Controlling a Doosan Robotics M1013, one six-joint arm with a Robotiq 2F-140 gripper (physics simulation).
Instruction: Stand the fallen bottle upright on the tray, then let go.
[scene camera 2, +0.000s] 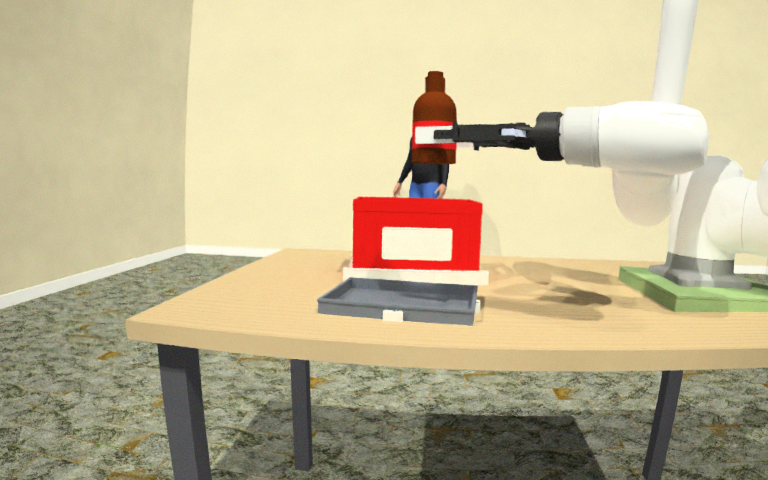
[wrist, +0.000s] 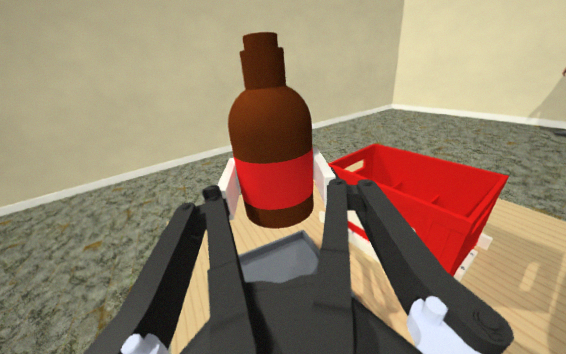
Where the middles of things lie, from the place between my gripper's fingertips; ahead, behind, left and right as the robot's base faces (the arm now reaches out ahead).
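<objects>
My gripper's 3 cm below the brown bottle (scene camera 2: 434, 107), and it's 1 cm past it as well.
</objects>
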